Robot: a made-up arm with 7 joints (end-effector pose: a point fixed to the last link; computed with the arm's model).
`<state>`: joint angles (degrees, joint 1 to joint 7).
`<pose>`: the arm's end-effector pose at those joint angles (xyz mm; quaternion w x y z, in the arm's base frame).
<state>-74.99 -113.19 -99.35 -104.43 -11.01 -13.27 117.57</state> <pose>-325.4 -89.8 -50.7 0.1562 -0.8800 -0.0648 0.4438</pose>
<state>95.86 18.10 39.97 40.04 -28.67 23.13 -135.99</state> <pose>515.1 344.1 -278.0 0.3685 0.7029 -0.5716 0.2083</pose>
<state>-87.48 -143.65 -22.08 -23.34 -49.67 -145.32 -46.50</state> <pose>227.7 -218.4 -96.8 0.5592 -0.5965 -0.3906 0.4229</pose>
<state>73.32 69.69 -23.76 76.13 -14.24 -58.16 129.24</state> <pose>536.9 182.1 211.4 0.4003 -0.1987 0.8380 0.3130</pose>
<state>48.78 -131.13 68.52 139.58 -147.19 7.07 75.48</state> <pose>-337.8 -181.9 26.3 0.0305 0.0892 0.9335 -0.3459</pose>
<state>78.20 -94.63 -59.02 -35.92 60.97 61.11 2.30</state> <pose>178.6 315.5 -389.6 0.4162 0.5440 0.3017 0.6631</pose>
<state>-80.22 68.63 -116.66 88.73 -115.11 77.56 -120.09</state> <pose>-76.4 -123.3 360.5 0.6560 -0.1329 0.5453 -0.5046</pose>
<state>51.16 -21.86 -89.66 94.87 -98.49 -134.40 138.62</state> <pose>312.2 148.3 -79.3 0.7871 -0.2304 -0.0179 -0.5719</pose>
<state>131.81 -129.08 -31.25 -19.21 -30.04 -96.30 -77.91</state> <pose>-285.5 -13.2 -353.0 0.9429 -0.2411 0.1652 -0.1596</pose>
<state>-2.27 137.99 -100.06 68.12 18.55 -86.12 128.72</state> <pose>304.4 437.6 40.4 0.4766 -0.3584 0.6863 -0.4164</pose>
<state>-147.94 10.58 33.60 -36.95 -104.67 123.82 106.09</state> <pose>-24.2 47.5 -159.4 0.0878 -0.2826 0.9521 -0.0769</pose>
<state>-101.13 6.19 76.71 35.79 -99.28 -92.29 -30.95</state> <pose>-332.4 284.8 -346.4 0.4419 0.2910 0.0840 0.8444</pose>
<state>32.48 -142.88 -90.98 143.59 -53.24 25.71 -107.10</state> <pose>501.7 260.5 -508.9 0.6653 0.2135 -0.2898 0.6540</pose>
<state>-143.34 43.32 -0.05 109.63 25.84 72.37 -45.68</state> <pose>-459.8 -30.9 -186.3 0.4588 -0.1316 -0.8059 -0.3502</pose>
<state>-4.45 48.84 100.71 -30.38 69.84 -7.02 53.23</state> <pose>-142.5 -430.4 -6.8 0.4608 0.1056 -0.7740 0.4212</pose>
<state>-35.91 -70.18 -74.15 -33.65 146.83 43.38 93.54</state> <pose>110.6 -265.5 -399.2 0.2835 0.4455 0.5085 0.6802</pose>
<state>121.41 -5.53 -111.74 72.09 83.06 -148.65 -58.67</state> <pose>247.1 337.7 80.3 0.8497 0.3462 -0.3230 0.2321</pose>
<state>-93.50 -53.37 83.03 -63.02 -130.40 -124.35 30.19</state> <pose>78.8 106.3 -318.5 0.1704 0.7676 -0.3504 -0.5088</pose>
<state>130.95 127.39 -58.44 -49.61 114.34 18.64 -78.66</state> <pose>-237.9 51.4 252.1 0.0400 -0.0861 -0.9517 0.2921</pose>
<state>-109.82 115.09 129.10 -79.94 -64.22 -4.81 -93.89</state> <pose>-283.2 224.1 -60.0 0.7794 -0.0530 0.4304 -0.4523</pose>
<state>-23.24 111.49 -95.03 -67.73 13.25 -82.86 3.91</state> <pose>81.2 119.9 -7.9 0.2380 -0.2735 -0.9310 0.0412</pose>
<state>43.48 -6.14 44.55 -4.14 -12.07 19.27 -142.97</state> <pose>447.0 48.6 -438.6 0.5167 0.4874 -0.6735 0.2045</pose>
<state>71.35 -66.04 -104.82 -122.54 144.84 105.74 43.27</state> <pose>199.3 72.9 -205.1 0.3659 0.7030 0.4782 0.3786</pose>
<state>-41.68 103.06 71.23 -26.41 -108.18 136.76 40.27</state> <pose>-69.7 -114.4 -10.2 0.1513 0.2563 -0.7151 -0.6325</pose>
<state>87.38 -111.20 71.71 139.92 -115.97 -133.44 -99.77</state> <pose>-288.9 -158.7 37.3 0.0478 0.9907 -0.0069 -0.1270</pose>
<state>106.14 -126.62 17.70 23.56 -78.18 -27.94 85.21</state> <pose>-373.1 -52.6 -303.3 0.1033 -0.4500 -0.8815 -0.0985</pose>
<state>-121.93 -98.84 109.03 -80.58 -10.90 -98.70 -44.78</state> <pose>126.8 -29.3 -200.9 0.4802 -0.1663 -0.2880 -0.8117</pose>
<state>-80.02 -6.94 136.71 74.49 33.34 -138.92 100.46</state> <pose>-427.3 205.4 -139.8 0.9590 0.1227 -0.2555 -0.0064</pose>
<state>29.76 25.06 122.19 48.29 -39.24 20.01 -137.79</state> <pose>47.8 -652.6 -130.1 0.7626 -0.2223 -0.6055 0.0496</pose>
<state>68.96 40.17 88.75 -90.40 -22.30 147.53 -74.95</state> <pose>113.5 -350.5 -197.9 0.0712 0.0879 0.9574 0.2656</pose>
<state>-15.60 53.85 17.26 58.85 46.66 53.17 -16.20</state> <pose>71.6 -501.0 -244.6 0.8976 0.3608 0.2112 0.1396</pose>
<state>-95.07 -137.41 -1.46 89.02 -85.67 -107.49 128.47</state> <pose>346.0 -92.6 78.3 0.5403 0.0955 0.3592 -0.7549</pose>
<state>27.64 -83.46 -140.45 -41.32 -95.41 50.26 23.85</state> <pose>-131.4 -120.0 -159.9 0.4018 -0.4954 -0.3361 -0.6929</pose>
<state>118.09 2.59 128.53 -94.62 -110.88 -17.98 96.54</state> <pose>30.4 9.6 -135.2 0.3093 0.6789 -0.2060 -0.6332</pose>
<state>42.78 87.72 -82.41 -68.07 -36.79 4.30 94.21</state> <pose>-169.1 108.8 -83.5 0.4939 -0.4879 -0.7126 -0.1011</pose>
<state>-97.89 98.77 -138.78 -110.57 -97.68 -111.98 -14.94</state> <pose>208.2 58.0 -34.3 0.3039 -0.1365 -0.6227 0.7080</pose>
